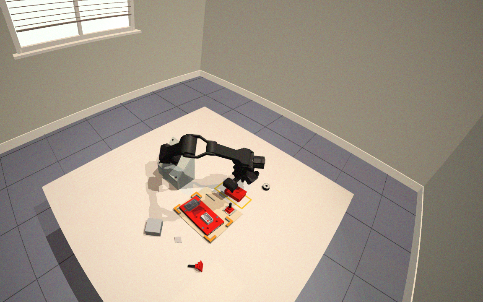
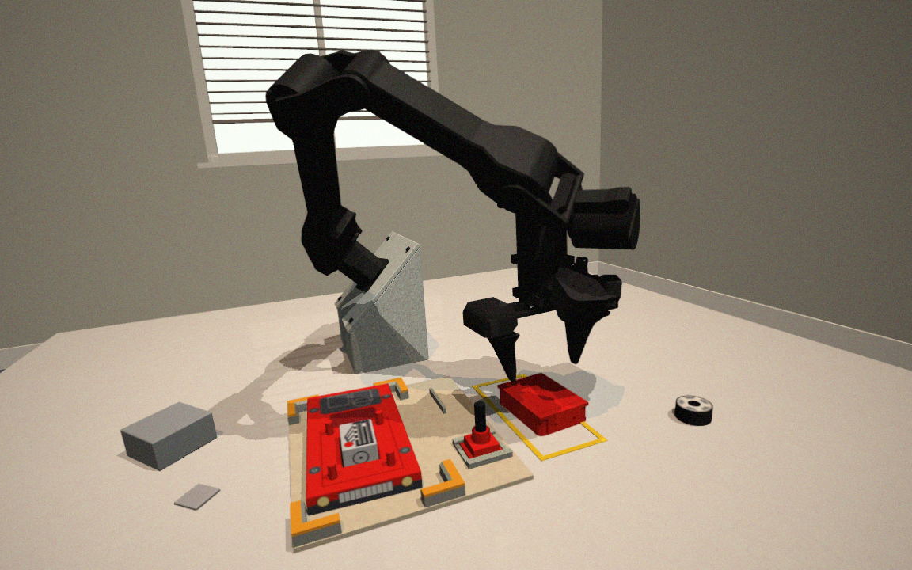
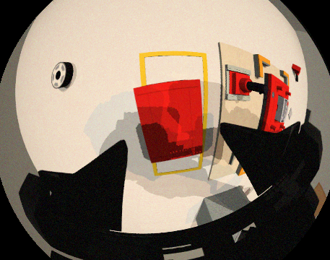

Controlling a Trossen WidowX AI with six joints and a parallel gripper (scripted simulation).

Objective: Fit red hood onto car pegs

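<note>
Right now the red hood is 4 cm below my gripper tip. From my gripper tip the other things lie so: small grey plate (39 cm to the right, 5 cm below, 5 cm behind); then grey engine block (23 cm to the right, 3 cm below, 1 cm behind).
</note>
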